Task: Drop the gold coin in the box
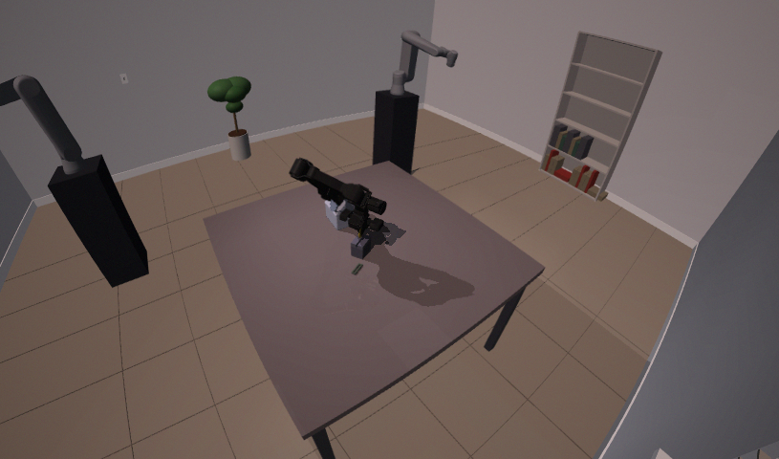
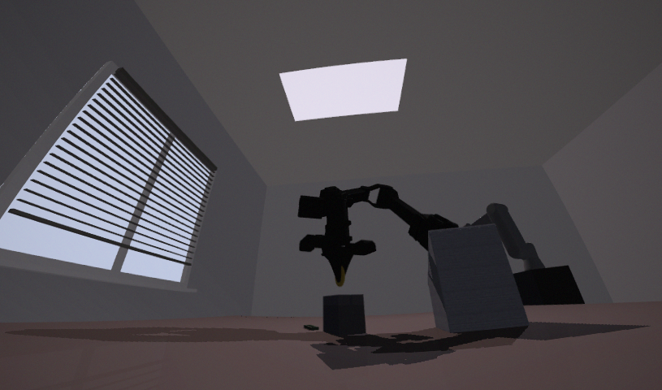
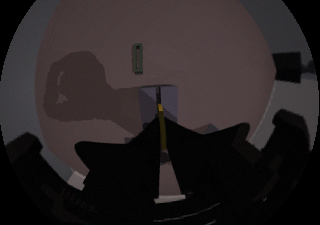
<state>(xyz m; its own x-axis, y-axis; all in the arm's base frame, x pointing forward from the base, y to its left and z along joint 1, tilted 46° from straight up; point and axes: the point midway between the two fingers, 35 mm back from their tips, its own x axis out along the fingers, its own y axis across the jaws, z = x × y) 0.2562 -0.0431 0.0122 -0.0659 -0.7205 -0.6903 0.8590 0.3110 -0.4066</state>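
The gold coin lies 1 cm above my gripper tip.
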